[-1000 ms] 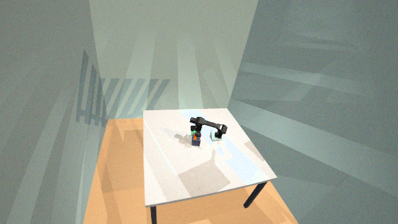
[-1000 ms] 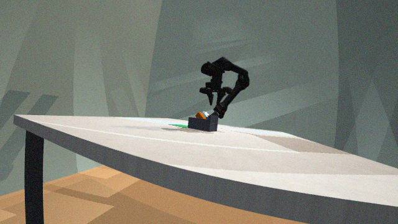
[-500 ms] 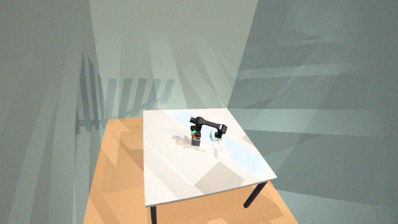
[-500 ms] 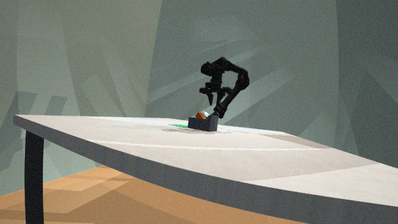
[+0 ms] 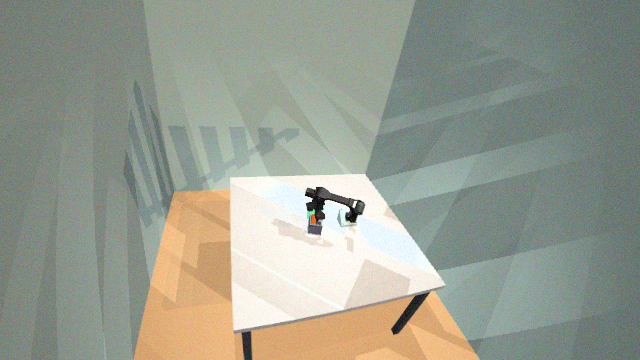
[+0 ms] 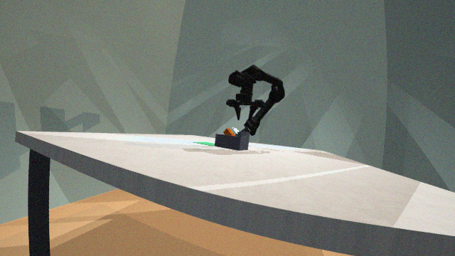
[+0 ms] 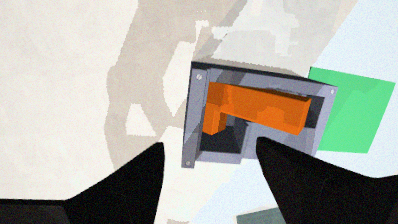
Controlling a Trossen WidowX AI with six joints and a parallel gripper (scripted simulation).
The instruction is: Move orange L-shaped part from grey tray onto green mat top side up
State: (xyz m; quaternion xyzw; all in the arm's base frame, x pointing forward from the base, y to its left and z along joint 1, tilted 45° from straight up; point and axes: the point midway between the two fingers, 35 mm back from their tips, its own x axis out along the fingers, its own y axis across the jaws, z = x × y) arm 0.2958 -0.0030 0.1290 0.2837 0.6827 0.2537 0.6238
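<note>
Right now the orange L-shaped part is 100 mm below my gripper tip, 40 mm to the right of it and 20 mm behind it. From my gripper tip the other things lie so: green mat 210 mm to the right, 160 mm below, 60 mm behind.
</note>
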